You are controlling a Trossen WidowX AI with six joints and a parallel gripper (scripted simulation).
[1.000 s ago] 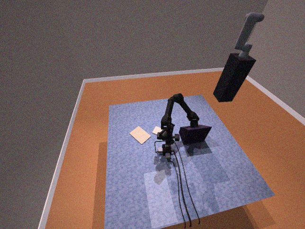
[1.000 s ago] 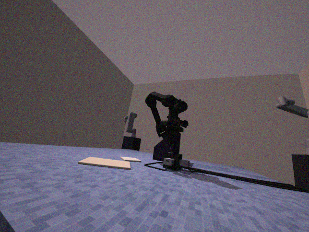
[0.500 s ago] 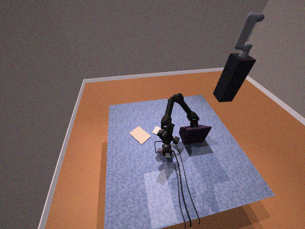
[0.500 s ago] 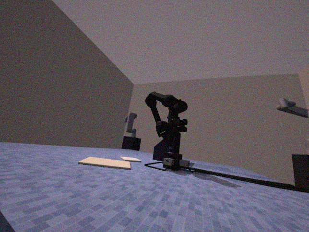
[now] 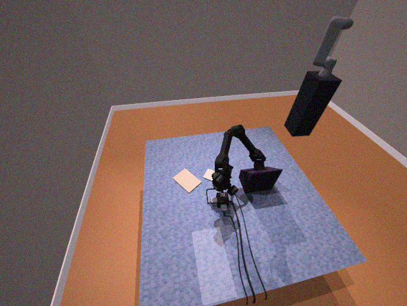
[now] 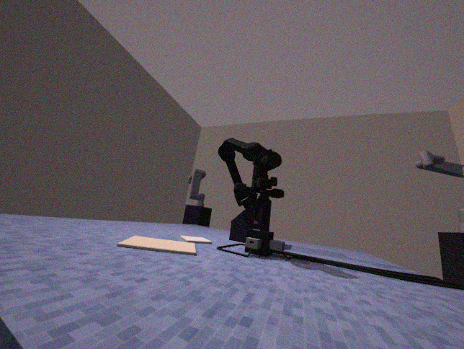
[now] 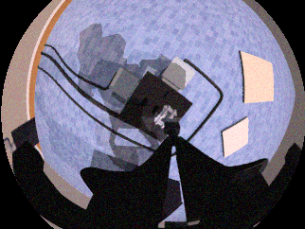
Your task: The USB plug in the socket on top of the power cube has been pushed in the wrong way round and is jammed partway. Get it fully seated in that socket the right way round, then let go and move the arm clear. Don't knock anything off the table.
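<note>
My gripper tip is 2 cm above the USB plug. The rest, counted from my gripper tip: tan card 24 cm ahead, 19 cm to the right, 13 cm below.
</note>
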